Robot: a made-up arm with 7 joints.
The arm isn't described. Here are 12 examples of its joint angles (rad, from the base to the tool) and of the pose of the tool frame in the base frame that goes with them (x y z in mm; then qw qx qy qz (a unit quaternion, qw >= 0)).
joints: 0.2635 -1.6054 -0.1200 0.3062 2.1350 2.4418 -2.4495
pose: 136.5 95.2 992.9 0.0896 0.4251 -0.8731 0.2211
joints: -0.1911 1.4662 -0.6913 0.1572 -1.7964 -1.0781 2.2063
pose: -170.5 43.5 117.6 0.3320 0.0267 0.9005 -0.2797
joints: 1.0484 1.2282 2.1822 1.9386 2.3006 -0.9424 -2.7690
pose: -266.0 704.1 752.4 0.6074 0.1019 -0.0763 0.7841
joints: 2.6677 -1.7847 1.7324 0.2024 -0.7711 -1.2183 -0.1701
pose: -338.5 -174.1 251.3 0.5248 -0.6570 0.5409 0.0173
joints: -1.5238 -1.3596 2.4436 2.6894 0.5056 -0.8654 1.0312
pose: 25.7 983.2 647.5 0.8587 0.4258 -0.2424 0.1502
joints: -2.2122 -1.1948 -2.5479 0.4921 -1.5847 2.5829 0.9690
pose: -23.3 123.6 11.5 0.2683 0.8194 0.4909 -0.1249
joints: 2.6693 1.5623 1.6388 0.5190 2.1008 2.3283 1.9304
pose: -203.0 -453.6 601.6 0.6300 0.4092 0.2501 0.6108
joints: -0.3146 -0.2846 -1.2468 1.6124 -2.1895 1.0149 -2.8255
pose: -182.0 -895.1 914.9 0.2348 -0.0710 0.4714 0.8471
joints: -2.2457 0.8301 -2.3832 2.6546 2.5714 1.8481 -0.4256
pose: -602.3 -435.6 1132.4 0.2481 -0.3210 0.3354 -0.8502
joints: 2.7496 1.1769 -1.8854 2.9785 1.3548 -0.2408 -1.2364
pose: -814.8 423.3 980.0 0.2295 0.3911 -0.8911 -0.0196
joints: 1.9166 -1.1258 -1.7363 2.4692 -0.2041 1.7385 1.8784
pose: 880.4 -401.6 693.1 0.4301 0.3086 0.7449 -0.4062
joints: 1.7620 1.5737 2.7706 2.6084 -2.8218 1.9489 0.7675
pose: -272.3 996.0 504.3 0.7207 -0.5571 -0.0962 0.4013
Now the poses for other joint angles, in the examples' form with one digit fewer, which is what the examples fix.
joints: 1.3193 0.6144 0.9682 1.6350 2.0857 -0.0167 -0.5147
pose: -329 923 419 0.791 -0.073 0.470 0.386
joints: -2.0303 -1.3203 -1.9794 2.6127 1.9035 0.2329 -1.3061
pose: 151 1145 459 0.886 0.311 0.257 0.230
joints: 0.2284 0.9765 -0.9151 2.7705 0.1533 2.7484 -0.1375
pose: 819 -78 601 0.489 -0.560 0.669 -0.005
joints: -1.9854 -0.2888 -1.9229 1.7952 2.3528 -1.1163 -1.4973
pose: -316 689 698 0.916 -0.269 -0.029 0.298
